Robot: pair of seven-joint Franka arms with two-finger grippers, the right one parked.
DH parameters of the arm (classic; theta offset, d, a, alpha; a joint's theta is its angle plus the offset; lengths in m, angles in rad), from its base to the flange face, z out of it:
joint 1: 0 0.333 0 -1.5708
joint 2: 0 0 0 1.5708
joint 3: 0 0.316 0.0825 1.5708
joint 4: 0 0 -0.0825 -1.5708
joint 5: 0 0.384 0 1.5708
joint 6: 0 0 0.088 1.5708
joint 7: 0 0.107 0 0
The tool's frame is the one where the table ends.
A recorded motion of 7 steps. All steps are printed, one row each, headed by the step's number.
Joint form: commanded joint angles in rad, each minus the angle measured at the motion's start. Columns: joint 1, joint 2, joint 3, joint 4, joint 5, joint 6, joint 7.
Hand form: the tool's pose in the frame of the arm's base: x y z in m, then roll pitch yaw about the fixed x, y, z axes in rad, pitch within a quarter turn. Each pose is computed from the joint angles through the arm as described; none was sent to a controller.
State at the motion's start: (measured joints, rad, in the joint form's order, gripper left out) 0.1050 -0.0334 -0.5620 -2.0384 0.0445 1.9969 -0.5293
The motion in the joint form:
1: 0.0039 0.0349 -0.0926 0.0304 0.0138 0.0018 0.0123
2: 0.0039 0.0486 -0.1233 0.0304 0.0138 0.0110 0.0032
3: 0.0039 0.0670 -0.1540 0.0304 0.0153 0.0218 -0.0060
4: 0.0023 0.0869 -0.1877 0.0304 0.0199 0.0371 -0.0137
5: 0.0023 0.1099 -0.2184 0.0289 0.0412 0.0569 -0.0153
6: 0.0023 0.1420 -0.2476 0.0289 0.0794 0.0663 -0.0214
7: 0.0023 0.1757 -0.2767 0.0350 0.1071 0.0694 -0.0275
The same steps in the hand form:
1: 0.4742 -0.2836 0.4528 -3.0910 -0.0160 -0.0536
2: 0.4676 -0.2985 0.4477 -3.0983 -0.0109 -0.0755
3: 0.4612 -0.3130 0.4410 -3.1070 -0.0033 -0.0980
4: 0.4534 -0.3296 0.4345 -3.1171 0.0003 -0.1281
5: 0.4474 -0.3433 0.4268 -3.1181 -0.0032 -0.1675
6: 0.4422 -0.3549 0.4158 -3.1061 0.0015 -0.2091
7: 0.4368 -0.3669 0.4069 -3.1044 0.0116 -0.2451

